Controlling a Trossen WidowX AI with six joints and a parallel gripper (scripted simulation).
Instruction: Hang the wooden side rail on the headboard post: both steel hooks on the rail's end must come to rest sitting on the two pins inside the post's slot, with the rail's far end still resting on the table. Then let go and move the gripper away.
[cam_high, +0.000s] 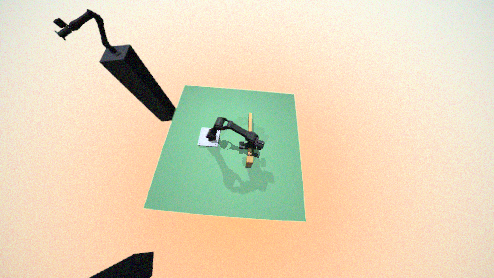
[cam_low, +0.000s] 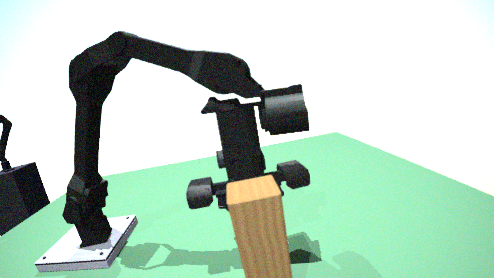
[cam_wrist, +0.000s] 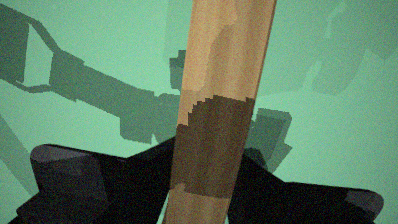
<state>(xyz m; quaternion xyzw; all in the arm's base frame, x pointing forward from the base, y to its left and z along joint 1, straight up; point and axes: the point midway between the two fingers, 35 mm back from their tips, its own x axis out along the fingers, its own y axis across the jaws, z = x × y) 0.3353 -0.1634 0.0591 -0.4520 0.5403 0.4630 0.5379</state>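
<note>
Right now my gripper tip is 120 mm to the left of the wooden headboard post, 40 mm below it and 20 mm past it.
</note>
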